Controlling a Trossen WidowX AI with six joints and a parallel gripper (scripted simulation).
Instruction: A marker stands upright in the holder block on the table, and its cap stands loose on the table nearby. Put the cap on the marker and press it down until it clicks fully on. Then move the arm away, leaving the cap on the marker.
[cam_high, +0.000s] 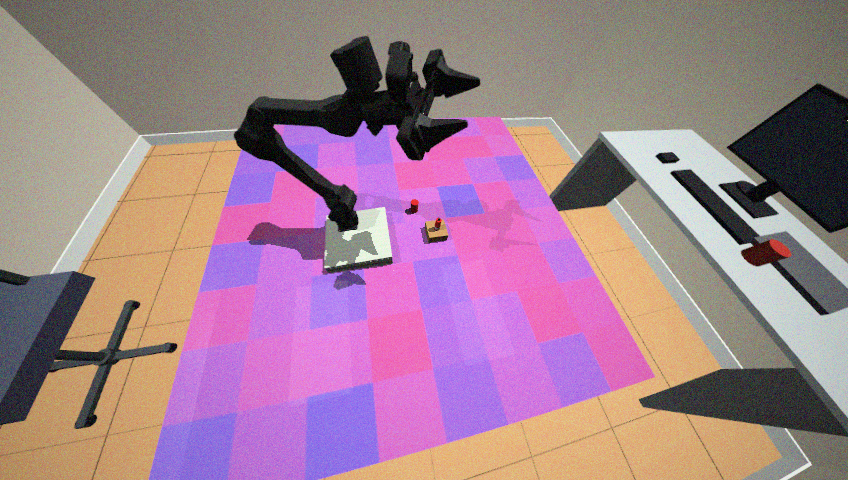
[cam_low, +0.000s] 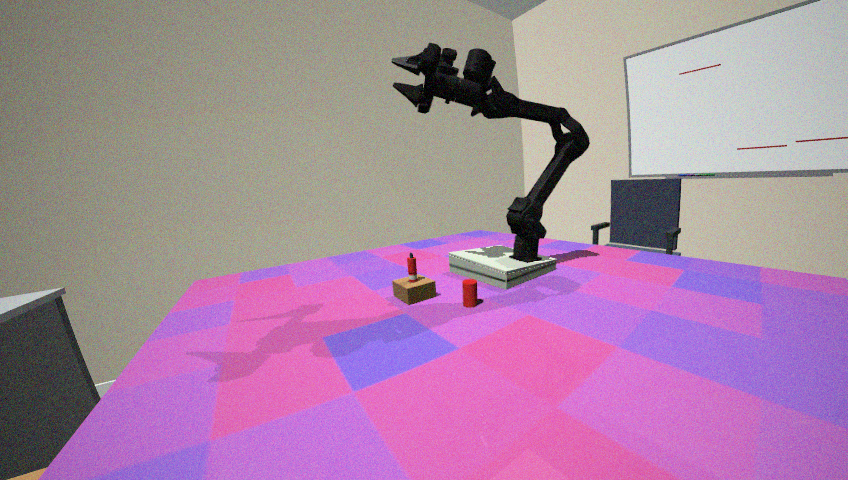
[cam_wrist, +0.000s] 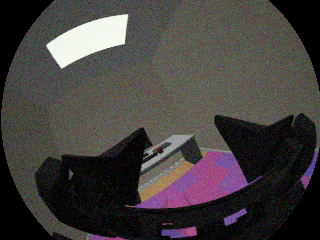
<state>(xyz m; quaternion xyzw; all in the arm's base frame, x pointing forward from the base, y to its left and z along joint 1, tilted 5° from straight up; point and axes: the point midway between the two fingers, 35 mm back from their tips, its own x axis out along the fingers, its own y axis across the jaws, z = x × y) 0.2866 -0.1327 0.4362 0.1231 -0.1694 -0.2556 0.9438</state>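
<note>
Right now my gripper tip is 49 cm above the red cap, 18 cm to the right of it and 4 cm past it. The rest, counted from my gripper tip: tan holder block 49 cm below, 7 cm to the left, 2 cm ahead.
</note>
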